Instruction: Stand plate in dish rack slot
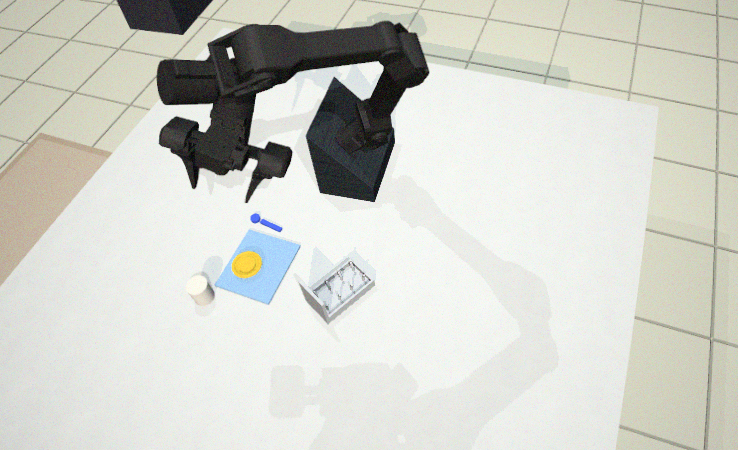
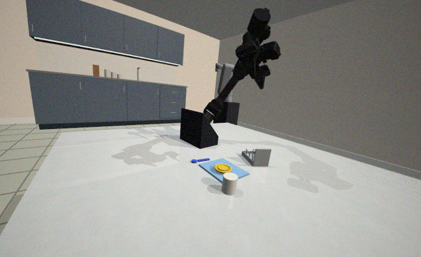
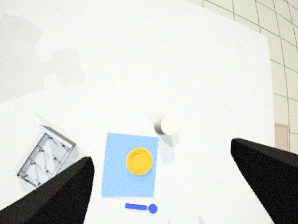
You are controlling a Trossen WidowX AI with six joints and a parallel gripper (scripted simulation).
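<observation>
Right now the yellow plate is 50 mm behind my gripper tip, 70 mm to the right of it and 310 mm below it. Round my gripper tip: light blue mat (60 mm behind, 50 mm to the right, 330 mm below); grey dish rack (50 mm behind, 140 mm to the left, 310 mm below); cream cup (40 mm ahead, 130 mm to the right, 310 mm below).
</observation>
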